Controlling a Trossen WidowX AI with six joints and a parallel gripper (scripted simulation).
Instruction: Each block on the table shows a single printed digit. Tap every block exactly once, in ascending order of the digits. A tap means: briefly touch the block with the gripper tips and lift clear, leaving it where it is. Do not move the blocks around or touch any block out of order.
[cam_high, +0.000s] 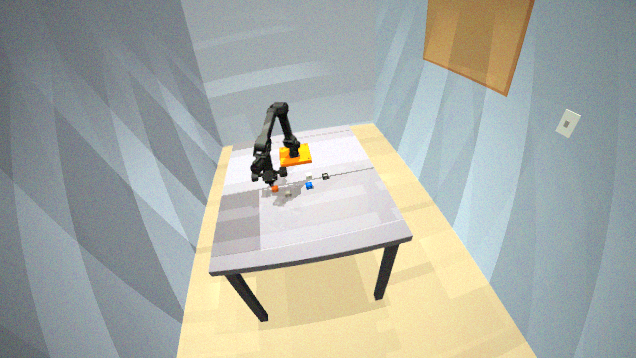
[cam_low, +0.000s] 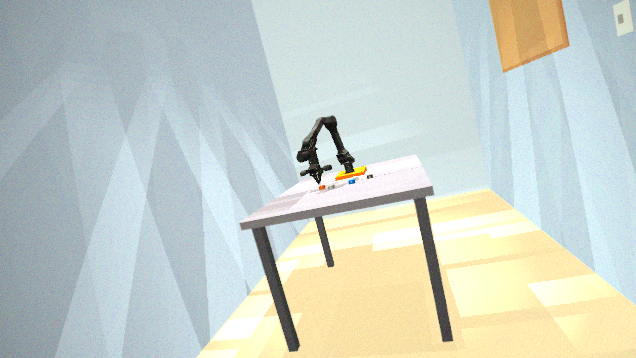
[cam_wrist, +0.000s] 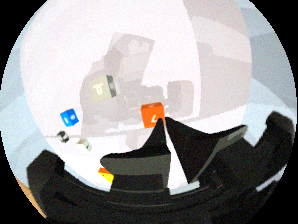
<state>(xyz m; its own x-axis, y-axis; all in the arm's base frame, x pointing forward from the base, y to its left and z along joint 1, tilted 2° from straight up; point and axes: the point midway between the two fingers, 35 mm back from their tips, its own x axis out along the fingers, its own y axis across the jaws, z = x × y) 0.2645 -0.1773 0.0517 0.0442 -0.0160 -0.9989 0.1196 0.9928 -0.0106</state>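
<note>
The orange block lies 10 mm to the left of my gripper tip and 20 mm below it. The rest, counted from my gripper tip: blue block: 40 mm ahead, 190 mm to the left, 20 mm below; white block: 40 mm behind, 210 mm to the left, 20 mm below; dark-rimmed block: 300 mm to the left, 20 mm below.
</note>
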